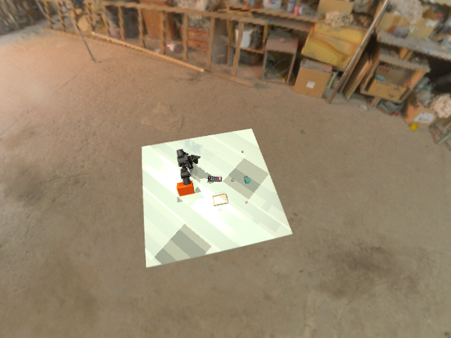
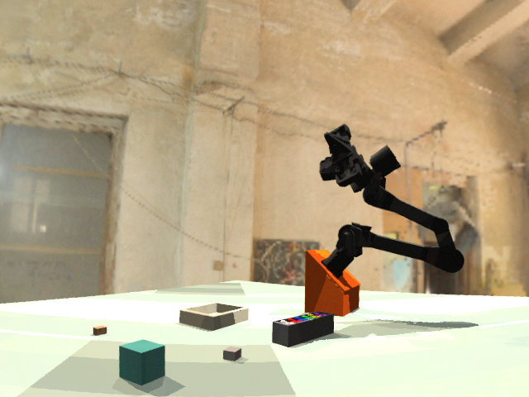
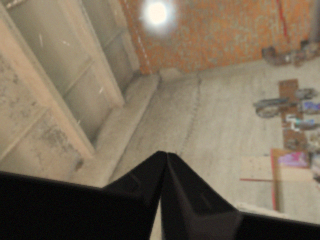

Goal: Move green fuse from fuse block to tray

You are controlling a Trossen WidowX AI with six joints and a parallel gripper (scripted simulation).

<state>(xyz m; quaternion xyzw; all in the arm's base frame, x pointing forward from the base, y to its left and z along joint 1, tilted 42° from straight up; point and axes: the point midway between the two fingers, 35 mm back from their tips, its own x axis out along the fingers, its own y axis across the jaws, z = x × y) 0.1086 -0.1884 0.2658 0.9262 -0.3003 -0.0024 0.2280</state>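
Right now my gripper tip is 42 cm above the green fuse, 10 cm short of it and 1 cm to the left of it. Also, from my gripper tip: small grey cube (44 cm below, 28 cm ahead, 7 cm to the right); teal cube (42 cm below, 42 cm ahead, 13 cm to the right); beige tray (44 cm below, 24 cm to the right, 9 cm ahead).
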